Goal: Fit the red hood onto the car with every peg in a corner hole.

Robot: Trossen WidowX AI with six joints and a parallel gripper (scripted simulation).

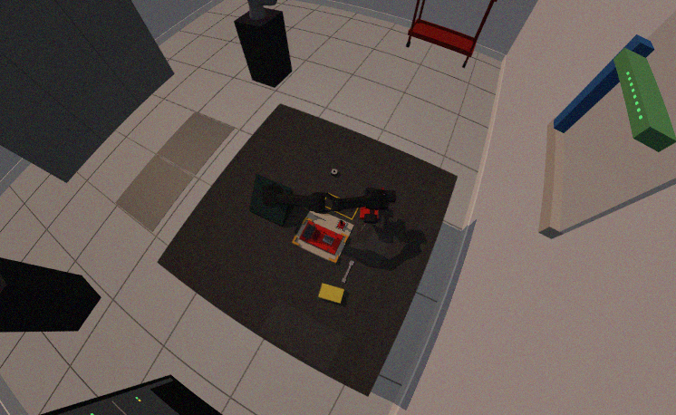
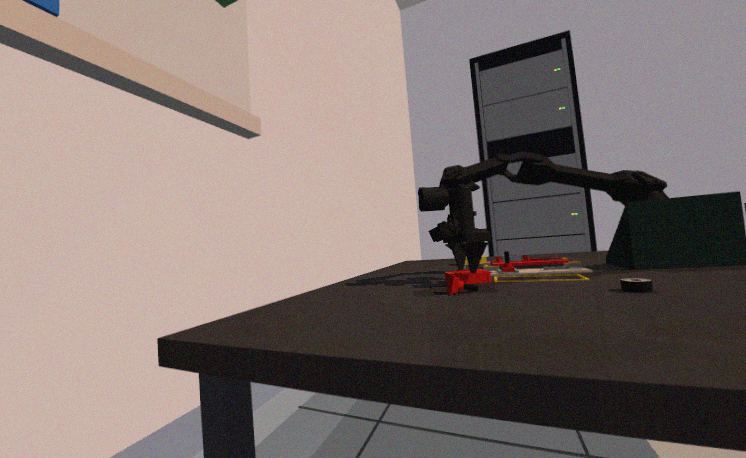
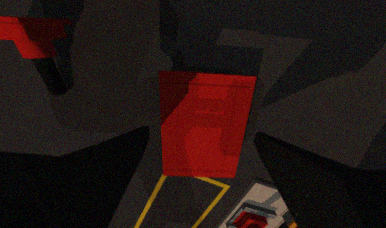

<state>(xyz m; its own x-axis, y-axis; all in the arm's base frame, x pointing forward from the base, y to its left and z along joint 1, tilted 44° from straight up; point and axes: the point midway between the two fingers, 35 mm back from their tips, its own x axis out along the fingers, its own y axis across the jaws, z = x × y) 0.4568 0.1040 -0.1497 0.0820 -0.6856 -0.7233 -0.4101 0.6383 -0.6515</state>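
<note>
My gripper tip is 10 mm above the red hood. Also, from my gripper tip: yellow block: 30 mm ahead, 460 mm to the right, 10 mm below; then black ring: 290 mm behind, 130 mm to the left, 20 mm below; then grey wrench: 50 mm ahead, 330 mm to the right, 20 mm below.
</note>
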